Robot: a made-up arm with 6 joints.
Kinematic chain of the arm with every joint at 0, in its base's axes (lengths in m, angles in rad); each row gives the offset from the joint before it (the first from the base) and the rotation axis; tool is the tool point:
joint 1: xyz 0 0 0.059 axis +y
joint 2: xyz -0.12 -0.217 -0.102 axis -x
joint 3: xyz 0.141 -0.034 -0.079 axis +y
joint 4: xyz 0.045 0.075 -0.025 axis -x
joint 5: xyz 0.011 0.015 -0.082 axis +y
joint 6: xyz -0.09 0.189 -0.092 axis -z
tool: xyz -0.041 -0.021 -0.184
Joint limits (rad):
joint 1: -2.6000..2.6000
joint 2: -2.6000..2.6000
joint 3: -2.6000..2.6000
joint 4: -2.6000..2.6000
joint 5: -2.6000..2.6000
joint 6: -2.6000..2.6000
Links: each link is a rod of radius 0.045 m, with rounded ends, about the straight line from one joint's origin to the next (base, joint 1, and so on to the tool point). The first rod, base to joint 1, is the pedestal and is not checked.
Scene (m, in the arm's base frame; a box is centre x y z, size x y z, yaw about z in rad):
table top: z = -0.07
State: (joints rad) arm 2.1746 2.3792 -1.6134 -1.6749 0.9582 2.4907
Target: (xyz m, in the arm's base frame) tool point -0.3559 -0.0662 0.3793
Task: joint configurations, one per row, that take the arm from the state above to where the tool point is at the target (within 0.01 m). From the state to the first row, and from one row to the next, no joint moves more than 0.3 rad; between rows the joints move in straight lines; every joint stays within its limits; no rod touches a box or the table.
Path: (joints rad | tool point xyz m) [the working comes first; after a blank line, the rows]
Joints at the target: 1.8766 1.3388 -0.8762 -1.7038 0.0532 2.5594
Straight joint move there: clear.

1: 2.1001 2.1191 -1.4291 -1.6821 0.7319 2.5079 | -0.0495 -0.5390 0.3746
2: 2.0256 1.8590 -1.2448 -1.6893 0.5057 2.5251 | -0.2021 -0.4257 0.4498
3: 1.9511 1.5989 -1.0605 -1.6966 0.2794 2.5422 | -0.3146 -0.2536 0.4503
4: 1.8766 1.3388 -0.8762 -1.7038 0.0532 2.5594 | -0.3559 -0.0662 0.3793

